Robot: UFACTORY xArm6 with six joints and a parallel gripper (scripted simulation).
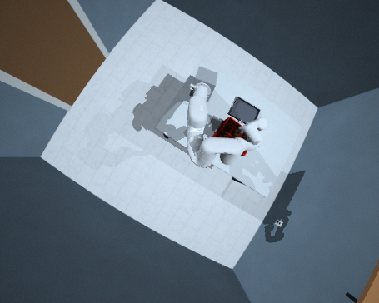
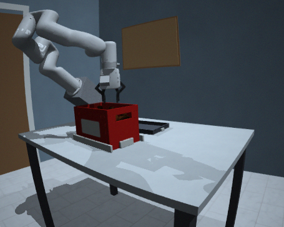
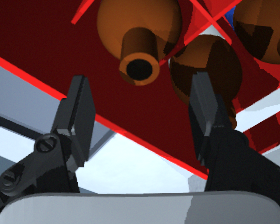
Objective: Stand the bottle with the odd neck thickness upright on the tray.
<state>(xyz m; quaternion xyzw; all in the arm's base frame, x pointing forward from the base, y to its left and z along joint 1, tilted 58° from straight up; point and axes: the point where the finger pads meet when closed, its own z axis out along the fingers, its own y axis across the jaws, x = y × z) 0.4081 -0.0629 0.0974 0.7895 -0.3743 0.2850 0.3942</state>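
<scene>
Right now the red crate is 12 cm below my hand, 4 cm to the right of it and 1 cm behind it. From my hand the other things lie so: glass bottle (11 cm below, 9 cm behind, 1 cm to the left); dark tray (24 cm to the left, 19 cm below, 3 cm ahead).
</scene>
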